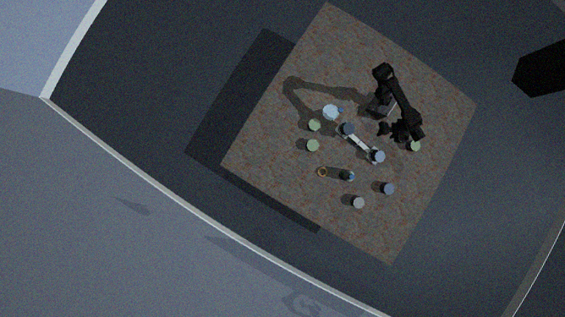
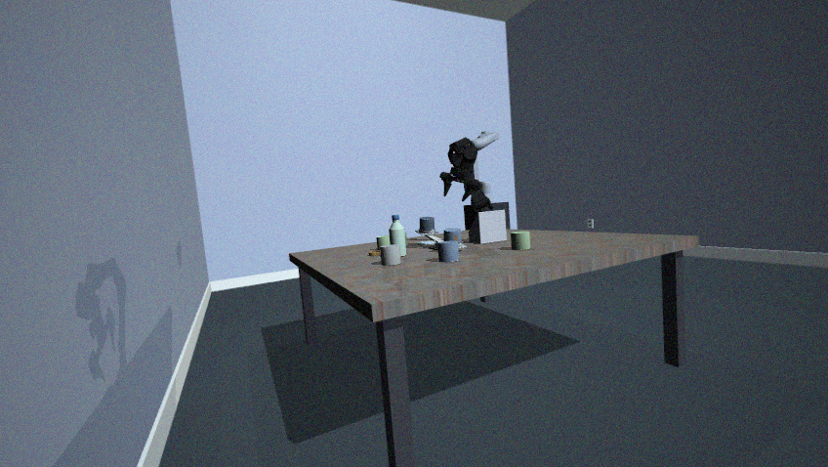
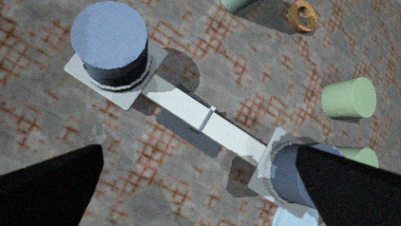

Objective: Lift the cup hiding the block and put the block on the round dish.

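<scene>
The grey block lies 70 mm ahead of my gripper tip, 80 mm to the left of it and 180 mm below it. The rest, counted from my gripper tip: grey balance bar: 60 mm ahead, 60 mm to the right, 180 mm below; then bottle: 270 mm ahead, 30 mm to the right, 100 mm below; then balance: 60 mm ahead, 60 mm to the right, 190 mm below.
</scene>
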